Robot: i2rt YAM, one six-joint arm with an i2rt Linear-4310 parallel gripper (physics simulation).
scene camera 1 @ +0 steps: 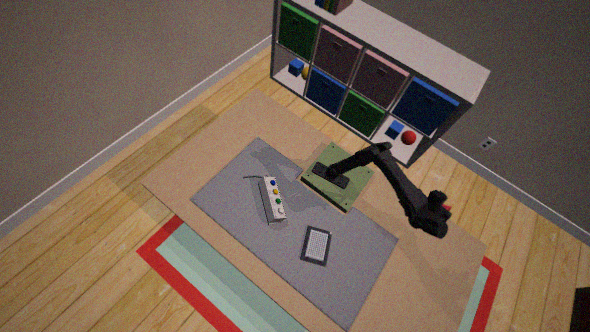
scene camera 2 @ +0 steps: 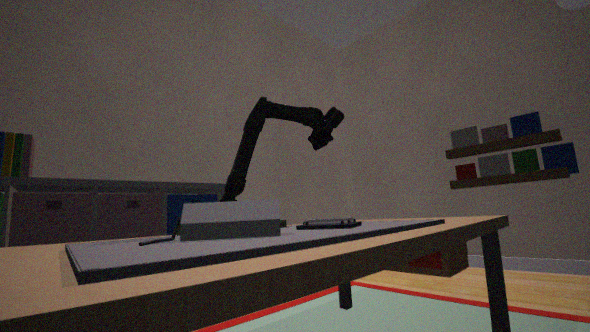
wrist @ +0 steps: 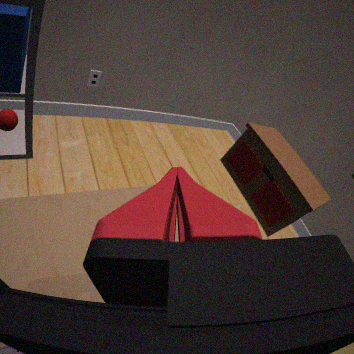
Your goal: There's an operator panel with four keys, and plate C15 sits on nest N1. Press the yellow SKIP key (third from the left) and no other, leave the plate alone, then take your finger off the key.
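Frame: origin at the arm's base, x ahead, y left, z up, level; metres.
Seen in the pictures: gripper, fingertip midpoint: [scene camera 1: 450,208] [scene camera 2: 316,146] [wrist: 176,175]; arm's base at its link origin: [scene camera 1: 330,175].
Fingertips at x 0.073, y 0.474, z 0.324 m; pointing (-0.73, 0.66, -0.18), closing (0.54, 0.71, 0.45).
Offsets run from my fingertips to a thing's top centre. Level surfaces: height alone.
The operator panel @[dx +0.204, dy -0.673, dz -0.272 m] [scene camera 1: 271,200] [scene camera 2: 230,219] stands on the grey mat, with a row of blue, yellow, green and white keys. The yellow SKIP key @[dx +0.171, dy -0.674, dz -0.281 m] [scene camera 1: 275,191] lies between the blue key @[dx +0.135, dy -0.709, dz -0.281 m] [scene camera 1: 273,183] and the green key @[dx +0.207, dy -0.640, dz -0.281 m] [scene camera 1: 278,200]; the white key @[dx +0.243, dy -0.605, dz -0.281 m] [scene camera 1: 281,211] is at the row's end. Plate C15 @[dx +0.287, dy -0.383, dz -0.329 m] [scene camera 1: 317,245] [scene camera 2: 330,221] lies flat in its dark nest on the mat. My gripper [wrist: 176,175] is shut with its red fingertips together, nothing between them. It hangs high over the table's right part, far from the panel and the plate. The panel does not show in the wrist view.
The arm's base stands on a green board [scene camera 1: 357,185] behind the grey mat @[dz -0.355 m] [scene camera 1: 350,295] [scene camera 2: 150,255]. A thin cable [scene camera 1: 252,177] [scene camera 2: 156,241] runs from the panel. A cube shelf [scene camera 1: 480,82] stands behind the table. A brown cabinet [wrist: 287,165] stands on the floor by the wall.
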